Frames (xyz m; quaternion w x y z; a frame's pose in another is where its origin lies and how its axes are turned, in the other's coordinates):
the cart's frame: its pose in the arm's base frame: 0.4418 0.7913 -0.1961 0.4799 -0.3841 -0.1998 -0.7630
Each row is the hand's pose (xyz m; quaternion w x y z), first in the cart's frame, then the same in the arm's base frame.
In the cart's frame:
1: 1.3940 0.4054 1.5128 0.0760 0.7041 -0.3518 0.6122
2: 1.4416 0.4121 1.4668 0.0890 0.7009 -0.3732 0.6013
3: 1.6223 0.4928 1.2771 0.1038 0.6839 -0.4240 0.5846
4: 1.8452 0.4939 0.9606 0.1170 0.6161 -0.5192 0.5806
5: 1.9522 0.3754 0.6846 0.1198 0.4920 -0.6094 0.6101
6: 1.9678 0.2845 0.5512 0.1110 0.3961 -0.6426 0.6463
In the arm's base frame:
1: 1.0571 0.8171 1.8081 0.7037 -0.0820 -0.4861 0.5116
2: 1.0332 0.7555 1.8160 0.6962 -0.1027 -0.5007 0.5041
3: 0.9858 0.4860 1.8328 0.6739 -0.1520 -0.5215 0.5009
4: 0.8075 0.1433 1.8083 0.6321 -0.2614 -0.5197 0.5119
5: 0.5675 -0.0501 1.7266 0.5902 -0.3968 -0.4575 0.5338
6: 0.4305 -0.1073 1.6612 0.5702 -0.4720 -0.3846 0.5515

